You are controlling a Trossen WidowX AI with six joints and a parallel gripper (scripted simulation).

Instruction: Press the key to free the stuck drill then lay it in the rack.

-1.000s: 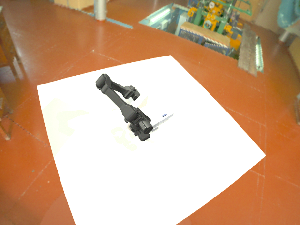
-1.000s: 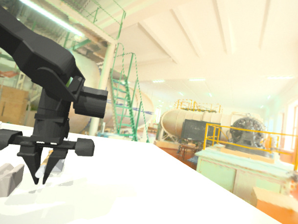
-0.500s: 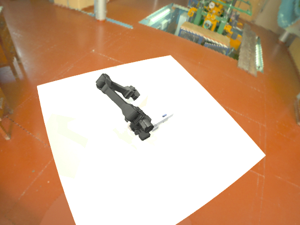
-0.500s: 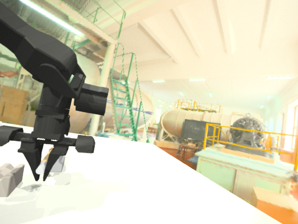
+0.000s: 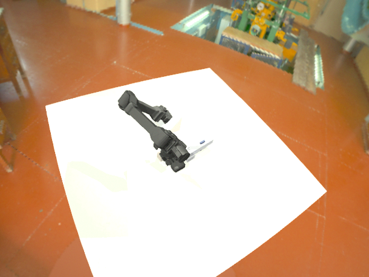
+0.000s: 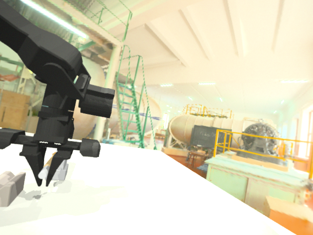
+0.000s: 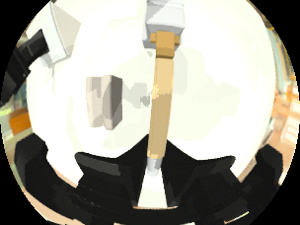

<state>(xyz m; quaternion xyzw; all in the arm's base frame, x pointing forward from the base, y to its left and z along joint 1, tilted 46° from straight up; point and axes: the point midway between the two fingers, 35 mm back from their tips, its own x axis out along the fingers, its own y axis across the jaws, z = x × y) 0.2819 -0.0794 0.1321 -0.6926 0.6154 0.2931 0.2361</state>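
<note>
My gripper tip is now 40 mm to the right of the drill and 40 mm below it. Also, from my gripper tip: small blue key: 230 mm to the left, 20 mm behind, 10 mm above; then grey slotted rack: 80 mm behind, 30 mm to the left, 20 mm below; then pale grey drill block: 200 mm to the left, 20 mm behind.
</note>
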